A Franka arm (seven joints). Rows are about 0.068 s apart.
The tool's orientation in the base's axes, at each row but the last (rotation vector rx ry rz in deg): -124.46 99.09 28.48; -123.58 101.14 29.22; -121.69 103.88 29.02; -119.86 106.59 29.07; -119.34 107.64 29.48; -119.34 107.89 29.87; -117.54 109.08 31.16; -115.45 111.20 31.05; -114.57 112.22 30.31; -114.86 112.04 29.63
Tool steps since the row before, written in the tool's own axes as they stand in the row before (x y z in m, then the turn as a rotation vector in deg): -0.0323 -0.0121 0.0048 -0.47 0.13 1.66; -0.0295 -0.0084 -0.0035 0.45 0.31 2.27; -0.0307 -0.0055 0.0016 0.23 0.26 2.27; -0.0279 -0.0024 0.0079 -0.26 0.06 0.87; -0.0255 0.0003 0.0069 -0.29 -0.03 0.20; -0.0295 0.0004 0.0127 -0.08 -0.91 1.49; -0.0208 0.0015 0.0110 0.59 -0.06 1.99; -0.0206 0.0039 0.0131 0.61 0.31 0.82; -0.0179 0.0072 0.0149 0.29 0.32 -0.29; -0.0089 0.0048 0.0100 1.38 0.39 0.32
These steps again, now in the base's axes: 0.0048 0.0327 0.0109 -0.34 1.13 -1.26; 0.0032 0.0258 0.0167 -0.40 0.57 -2.23; 0.0010 0.0286 0.0125 -0.38 0.77 -2.13; -0.0010 0.0286 0.0054 -0.14 0.61 -0.66; -0.0030 0.0257 0.0052 -0.01 0.35 -0.05; -0.0038 0.0318 0.0018 0.79 0.83 -1.32; -0.0035 0.0233 -0.0001 -0.06 0.39 -2.04; -0.0052 0.0241 -0.0020 -0.35 -0.18 -0.99; -0.0082 0.0225 -0.0048 -0.30 -0.40 0.14; -0.0054 0.0123 -0.0047 -0.39 -1.10 -0.89
